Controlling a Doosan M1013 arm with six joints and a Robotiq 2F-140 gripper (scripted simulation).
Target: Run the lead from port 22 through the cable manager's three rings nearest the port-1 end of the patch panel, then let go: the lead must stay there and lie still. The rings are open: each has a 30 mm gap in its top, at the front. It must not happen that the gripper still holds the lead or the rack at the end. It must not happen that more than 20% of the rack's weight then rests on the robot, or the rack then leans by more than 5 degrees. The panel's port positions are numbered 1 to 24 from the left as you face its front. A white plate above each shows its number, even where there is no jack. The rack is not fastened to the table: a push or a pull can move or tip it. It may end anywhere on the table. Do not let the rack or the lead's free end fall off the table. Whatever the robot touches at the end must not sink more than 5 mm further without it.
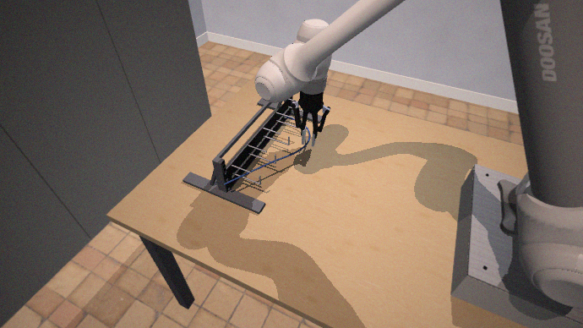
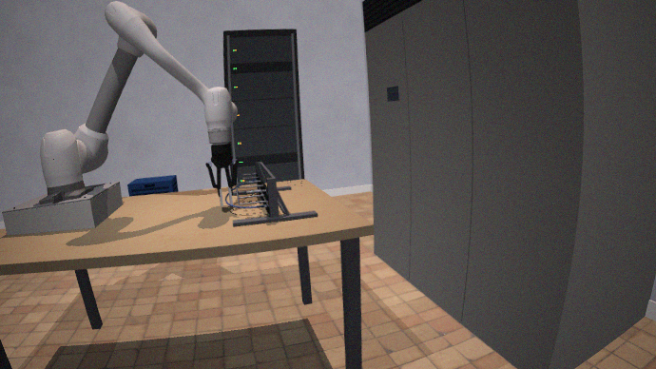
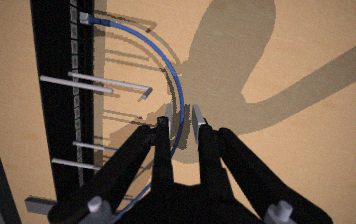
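Now: hand 170 mm short of the rack, 60 mm to the right of it and 10 mm below it.
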